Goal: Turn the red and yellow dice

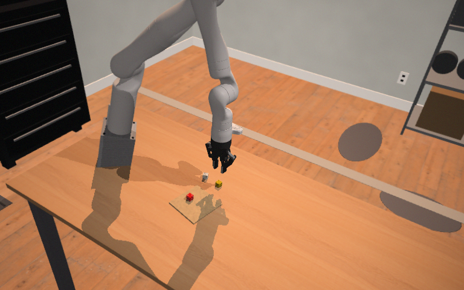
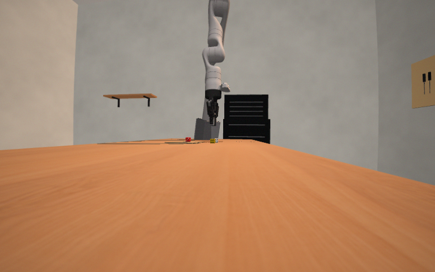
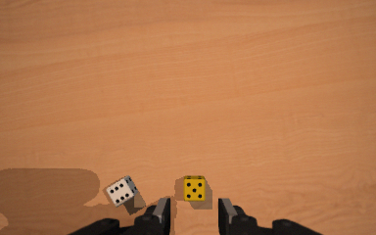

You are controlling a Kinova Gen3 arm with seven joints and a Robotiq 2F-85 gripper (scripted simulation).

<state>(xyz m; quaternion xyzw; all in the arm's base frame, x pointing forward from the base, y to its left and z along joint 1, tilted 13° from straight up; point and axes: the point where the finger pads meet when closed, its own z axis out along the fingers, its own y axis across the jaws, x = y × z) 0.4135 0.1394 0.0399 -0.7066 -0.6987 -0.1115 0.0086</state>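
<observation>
The yellow die is 9 cm below my hand. Also, from my hand: white die: 9 cm below, 7 cm behind; tan mat: 13 cm to the right, 10 cm below; red die: 13 cm to the right, 8 cm below, 3 cm behind.
</observation>
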